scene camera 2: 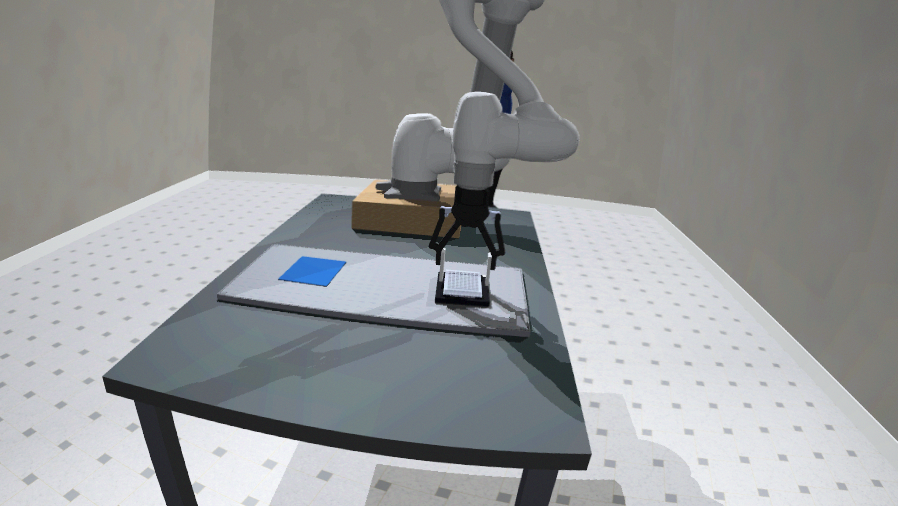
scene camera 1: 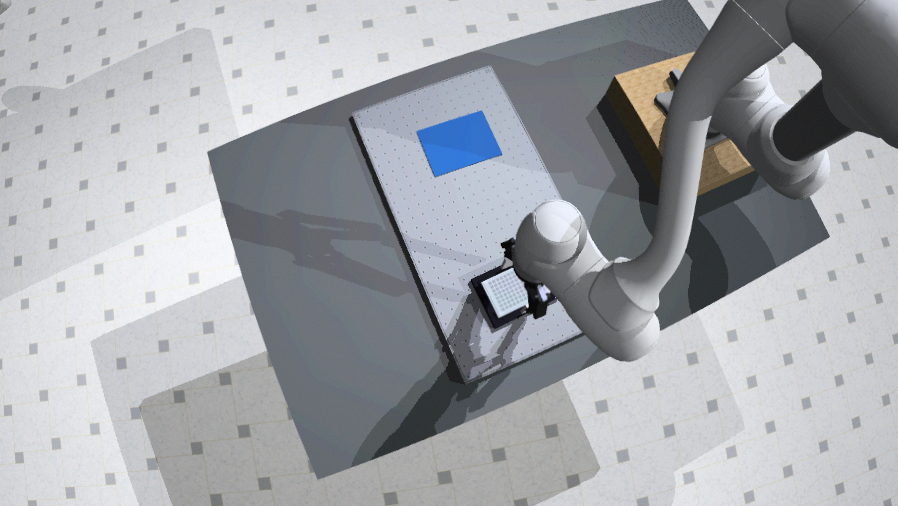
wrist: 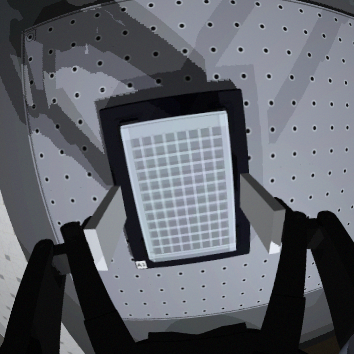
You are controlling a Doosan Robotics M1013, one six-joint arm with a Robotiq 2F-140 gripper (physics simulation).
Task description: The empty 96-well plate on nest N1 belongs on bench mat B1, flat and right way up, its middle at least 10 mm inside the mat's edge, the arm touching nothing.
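Pixels of known places: gripper, between the fingertips: [scene camera 2: 464,281] [scene camera 1: 517,287] [wrist: 181,196]; arm's base, origin of its link: [scene camera 2: 413,193].
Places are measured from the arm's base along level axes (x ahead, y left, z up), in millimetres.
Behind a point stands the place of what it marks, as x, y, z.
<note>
The white 96-well plate [scene camera 1: 505,293] {643, 170, -56} [scene camera 2: 463,284] {641, 168, -54} [wrist: 182,192] {618, 168, -55} lies flat, wells up, in the black nest N1 [scene camera 1: 487,304] {687, 172, -68} [scene camera 2: 461,301] {696, 164, -72} [wrist: 114,145] {663, 218, -69}. The blue bench mat B1 [scene camera 1: 459,143] {569, -200, -78} [scene camera 2: 312,271] {578, -202, -78} lies bare, well apart from the nest; it does not show in the wrist view. My gripper [scene camera 1: 522,276] {614, 169, -56} [scene camera 2: 465,267] {614, 169, -56} [wrist: 181,196] {614, 169, -56} is open, pointing down over the plate, with nothing held. Its two pale finger pads stand on either side of the plate's long sides, with a gap at each side. Their exact height and any contact with the nest cannot be told. The arm hides part of the nest in scene camera 1.
Nest and mat are on a light perforated board [scene camera 1: 433,232] {719, -27, -80} [scene camera 2: 377,286] {631, -30, -80} with raised edges above the dark table [scene camera 1: 282,301] {1095, -34, -94} [scene camera 2: 377,383] {1022, 23, -93}. The arm's base stands on a wooden block [scene camera 1: 640,94] {116, -111, -2} [scene camera 2: 399,216] {158, -29, -40}. Part of a blue-clad person [scene camera 2: 506,99] shows behind the arm.
</note>
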